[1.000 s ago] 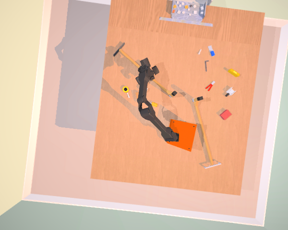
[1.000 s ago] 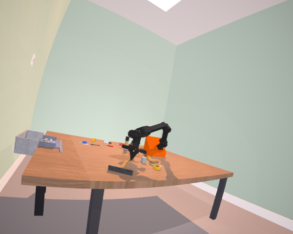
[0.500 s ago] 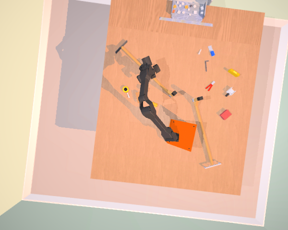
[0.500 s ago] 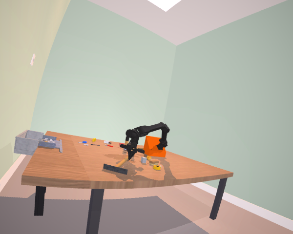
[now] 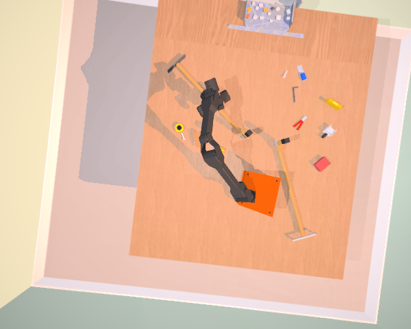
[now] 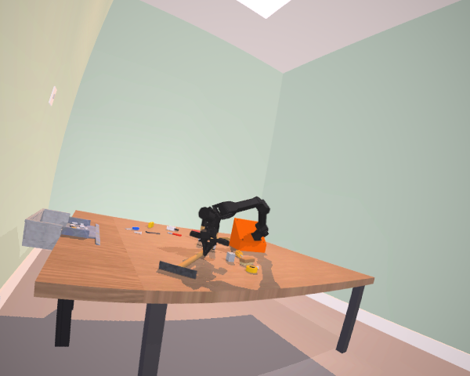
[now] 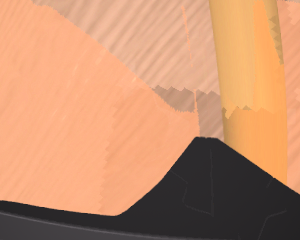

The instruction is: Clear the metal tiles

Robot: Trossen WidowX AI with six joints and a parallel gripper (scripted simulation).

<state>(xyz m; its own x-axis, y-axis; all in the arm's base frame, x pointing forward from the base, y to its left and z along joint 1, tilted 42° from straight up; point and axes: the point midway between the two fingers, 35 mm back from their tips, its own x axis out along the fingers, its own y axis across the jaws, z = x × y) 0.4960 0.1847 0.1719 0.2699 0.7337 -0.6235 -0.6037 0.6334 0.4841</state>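
My gripper tip is 5 cm below the long scraper and 2 cm short of it. The rest, counted from my gripper tip: wooden block (21 cm behind, 6 cm to the left); then grey square piece (14 cm behind, 2 cm to the left, 1 cm above); then tape measure (17 cm to the left, 15 cm behind).
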